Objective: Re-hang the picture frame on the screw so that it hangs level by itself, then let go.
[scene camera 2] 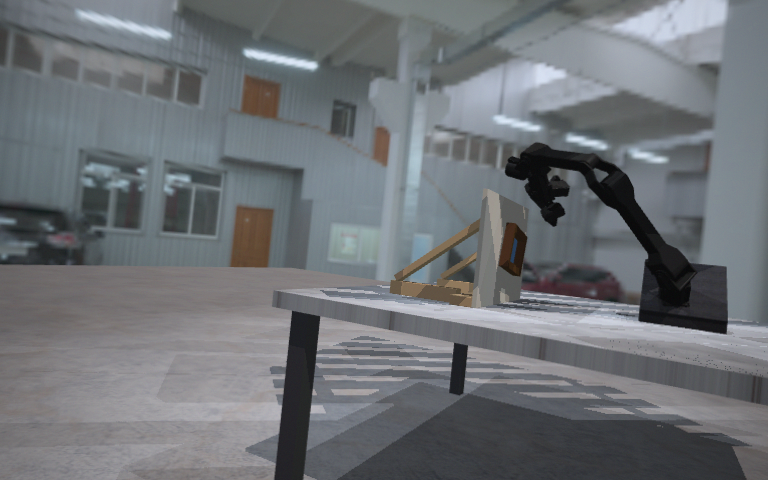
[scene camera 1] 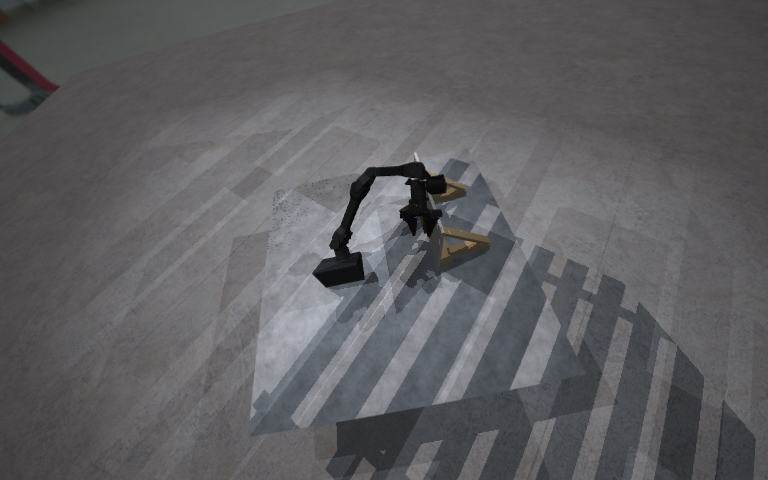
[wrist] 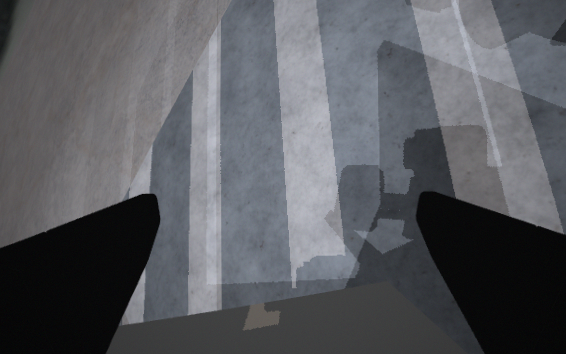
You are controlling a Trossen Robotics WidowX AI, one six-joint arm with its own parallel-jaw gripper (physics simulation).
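Where they show: gripper, fingertip midpoint: (scene camera 1: 421,236) (wrist: 289,206); arm's base, origin of the base link: (scene camera 2: 674,297) (scene camera 1: 343,258).
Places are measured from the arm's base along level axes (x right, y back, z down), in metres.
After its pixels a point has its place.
Observation:
The picture frame (scene camera 2: 505,249) @(x -0.144, y -0.440, z -0.082 m), brown with a blue centre, is against the front face of the upright pale board (scene camera 2: 488,254) @(x -0.244, y -0.468, z -0.063 m) (scene camera 1: 437,244) @(x 0.130, y -0.426, z -0.093 m) in scene camera 2. Its sides look slanted against the board's edge, but the view is oblique. In scene camera 1 the frame is mostly hidden behind the gripper. The screw cannot be made out. My gripper (scene camera 1: 421,232) @(x 0.130, y -0.353, z -0.202 m) (scene camera 2: 553,216) @(x 0.130, y -0.353, z -0.202 m) (wrist: 289,206) @(x 0.130, y -0.353, z -0.202 m) is open and empty, pointing down in front of the board and higher than the frame in scene camera 2. A grey surface, likely the board, shows low between the fingers in the wrist view.
Wooden braces (scene camera 1: 467,234) @(x 0.113, y -0.576, z -0.065 m) (scene camera 2: 433,289) @(x -0.249, y -0.606, z 0.048 m) support the board from behind on the tabletop (scene camera 1: 317,339) @(x 0.316, y 0.200, z 0.076 m) (scene camera 2: 390,319) @(x -0.588, y -0.594, z 0.094 m). The arm's black base box (scene camera 1: 342,270) @(x 0.101, y 0.001, z -0.071 m) (scene camera 2: 682,297) @(x -0.037, y 0.013, z -0.003 m) stands on the side the frame faces. A table edge runs through the upper left of the wrist view.

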